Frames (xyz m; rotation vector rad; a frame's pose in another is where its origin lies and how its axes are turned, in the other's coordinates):
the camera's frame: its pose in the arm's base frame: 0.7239 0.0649 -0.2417 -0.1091 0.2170 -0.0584
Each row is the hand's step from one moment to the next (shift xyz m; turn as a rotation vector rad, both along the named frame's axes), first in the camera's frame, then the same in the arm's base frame.
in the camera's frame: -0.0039 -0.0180 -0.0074 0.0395 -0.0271 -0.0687
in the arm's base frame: -0.0062 -0.0183 -0.0043 0.0223 -0.0366 -0.0719
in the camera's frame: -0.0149 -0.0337 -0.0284 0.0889 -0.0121 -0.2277
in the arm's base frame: -0.0223 -0.0353 -0.0206 0.0365 -0.0413 -0.2384
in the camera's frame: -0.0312 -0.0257 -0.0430 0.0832 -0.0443 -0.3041
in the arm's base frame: -0.0410 -0.0277 -0.0322 0.0128 -0.0807 -0.3077
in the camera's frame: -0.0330 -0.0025 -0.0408 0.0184 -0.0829 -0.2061
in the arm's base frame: -0.0412 -0.0043 -0.0323 -0.0308 -0.1045 -0.1945
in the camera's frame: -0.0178 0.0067 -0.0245 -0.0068 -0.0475 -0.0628
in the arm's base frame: -0.0224 0.0054 -0.0208 -0.0225 -0.0530 -0.0541
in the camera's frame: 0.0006 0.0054 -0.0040 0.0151 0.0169 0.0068
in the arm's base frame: 0.0000 0.0049 -0.0046 0.0170 0.0164 0.0015
